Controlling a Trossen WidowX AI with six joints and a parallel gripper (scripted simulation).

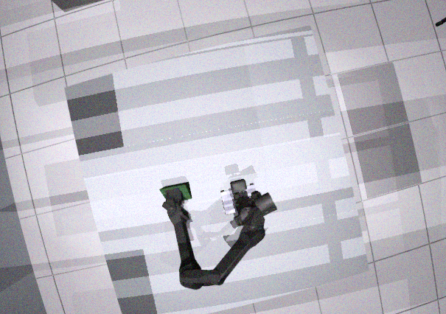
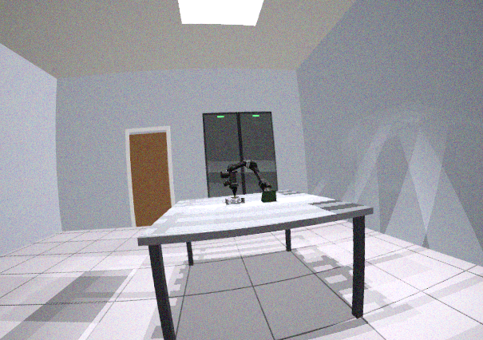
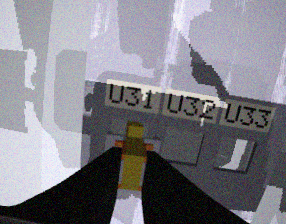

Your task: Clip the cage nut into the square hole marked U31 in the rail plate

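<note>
Now: gripper tip 10 mm above the cage nut.
</note>
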